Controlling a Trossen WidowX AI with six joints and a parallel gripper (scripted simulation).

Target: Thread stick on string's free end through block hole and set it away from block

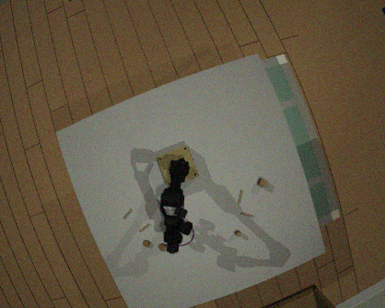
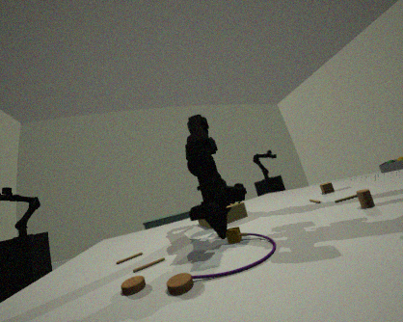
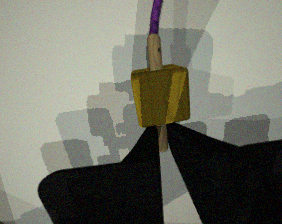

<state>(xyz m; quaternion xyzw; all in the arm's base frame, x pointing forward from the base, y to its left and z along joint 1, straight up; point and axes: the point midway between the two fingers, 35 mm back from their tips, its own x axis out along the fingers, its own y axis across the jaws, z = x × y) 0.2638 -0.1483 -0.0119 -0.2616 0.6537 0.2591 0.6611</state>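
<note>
Now: the yellow block 20 mm to the left of my gripper tip and 20 mm ahead of it. From my gripper tip the other things lie so: wooden block (510 mm to the left, 10 mm ahead, 10 mm above); wooden cylinder (280 mm to the left, 220 mm ahead, 10 mm above).
</note>
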